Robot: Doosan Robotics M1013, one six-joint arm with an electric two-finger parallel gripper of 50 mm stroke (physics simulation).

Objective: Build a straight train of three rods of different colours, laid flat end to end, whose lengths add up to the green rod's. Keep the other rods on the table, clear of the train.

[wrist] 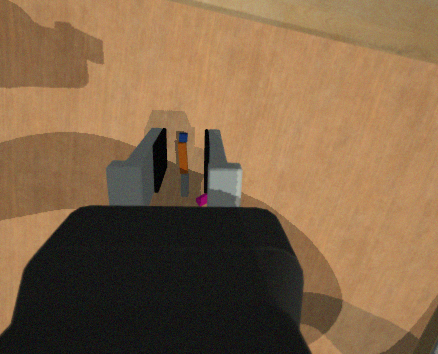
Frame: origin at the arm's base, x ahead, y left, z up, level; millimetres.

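Where they show: gripper, fingertip midpoint: (185, 148).
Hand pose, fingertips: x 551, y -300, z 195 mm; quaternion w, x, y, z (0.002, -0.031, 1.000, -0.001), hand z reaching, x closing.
Note:
After its pixels a point has its place.
A short blue rod (183, 137) @(z -25, x 564, y -255 mm), a longer orange rod (183, 158) @(z -25, x 562, y -228 mm) and a grey rod (185, 185) @(z -25, x 557, y -191 mm) lie flat on the table in a nearly straight line, blue at the top, orange in the middle and grey at the bottom. Their ends look as if they touch; small gaps cannot be told at this size. My gripper (185, 148) @(z 195, x 551, y -300 mm) is partly open and empty, high above this row, which shows between its fingers. A magenta rod (201, 200) @(z -25, x 535, y -171 mm) lies to the right of the grey rod's lower end, partly hidden by the right finger and the gripper body. The green rod does not show.
The wooden table top (310, 125) @(z -35, x 405, y -282 mm) ends at a slanting edge at the upper right, with a paler surface beyond it. Shadows of the arm and gripper fall across the left, the middle and the lower right. The black gripper body hides the lower middle.

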